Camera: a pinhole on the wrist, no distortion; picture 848 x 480 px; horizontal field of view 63.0 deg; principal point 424.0 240.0 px. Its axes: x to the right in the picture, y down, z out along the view. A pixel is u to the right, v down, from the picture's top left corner.
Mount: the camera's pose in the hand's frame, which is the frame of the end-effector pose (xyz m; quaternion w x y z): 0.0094 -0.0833 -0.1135 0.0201 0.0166 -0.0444 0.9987
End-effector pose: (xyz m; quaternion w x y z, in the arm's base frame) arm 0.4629 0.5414 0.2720 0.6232 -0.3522 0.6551 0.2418
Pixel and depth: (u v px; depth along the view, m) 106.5 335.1 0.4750
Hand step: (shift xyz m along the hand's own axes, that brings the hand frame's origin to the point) 0.2393 -0.1991 0.3460
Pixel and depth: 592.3 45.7 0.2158
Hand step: -0.0337 -0.0402 0.1085
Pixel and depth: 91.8 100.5 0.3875
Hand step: 0.2106 -0.0474 0.2726
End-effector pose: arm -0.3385 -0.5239 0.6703 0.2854 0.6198 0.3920 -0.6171
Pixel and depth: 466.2 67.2 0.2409
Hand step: 0.0048 -0.0444 0.1321
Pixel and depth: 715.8 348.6 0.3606
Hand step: -0.1335 -0.1660 0.2458
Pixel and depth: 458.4 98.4 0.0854
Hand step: 0.0086 -0.0734 -0.0268
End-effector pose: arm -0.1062 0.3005 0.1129 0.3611 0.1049 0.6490 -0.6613
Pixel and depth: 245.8 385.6 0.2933
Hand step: 0.0915 -0.1739 0.1704
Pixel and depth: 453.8 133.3 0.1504
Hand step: 0.0086 -0.0734 0.0385
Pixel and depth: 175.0 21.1 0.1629
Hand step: 0.0752 -0.0488 0.0512
